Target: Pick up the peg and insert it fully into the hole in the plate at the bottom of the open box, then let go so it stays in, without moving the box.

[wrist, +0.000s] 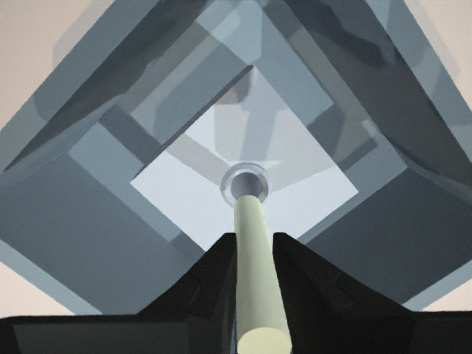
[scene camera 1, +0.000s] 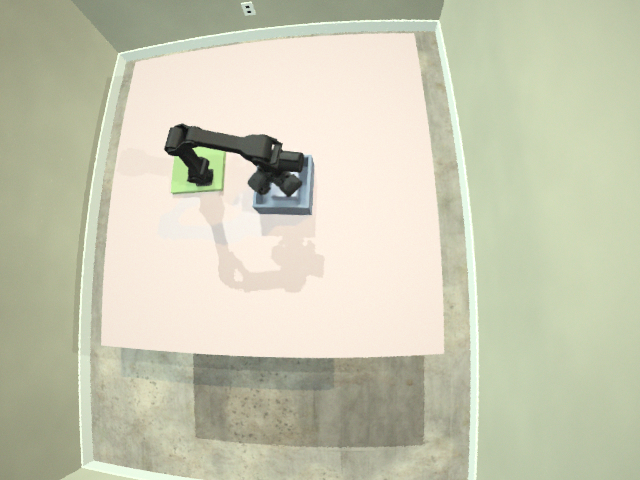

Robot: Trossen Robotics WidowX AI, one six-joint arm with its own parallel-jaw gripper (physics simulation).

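Seen in the pictures: gripper, fingertip midpoint: (wrist: 254,244) (scene camera 1: 280,178); arm's base, origin of the base link: (scene camera 1: 204,177).
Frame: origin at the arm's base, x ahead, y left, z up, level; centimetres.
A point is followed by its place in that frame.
My gripper (scene camera 1: 275,184) @[x 31.5, y -4.9, z 9.6 cm] (wrist: 254,244) @[x 31.5, y -4.9, z 9.6 cm] is shut on a pale yellow-green peg (wrist: 256,270) @[x 31.5, y -5.0, z 11.2 cm], over the open blue box (scene camera 1: 283,209) @[x 32.1, y -14.1, z 4.7 cm] (wrist: 97,52) @[x 31.0, y -13.5, z 7.3 cm]. The peg runs between the two black fingers, its far tip beyond them. A light square plate (wrist: 305,185) @[x 29.2, y -2.4, z 3.3 cm] lies at the bottom of the box, with a round ringed hole (wrist: 246,185) near its middle. In the wrist view, the peg's tip overlaps the near edge of the hole, and the rest of the opening shows past it. The tip's height over the plate is hard to tell. In the scene view the arm hides the hole and peg.
The arm's base stands on a green square pad (scene camera 1: 216,175) @[x 4.8, y 0.7, z 0.0 cm] left of the box. The box walls (wrist: 90,225) @[x 40.1, y -9.1, z 2.8 cm] rise around the plate and the fingers. The box stands on a large pale pink surface (scene camera 1: 361,258) @[x 58.3, y -29.5, z -2.5 cm], where the arm casts its shadow.
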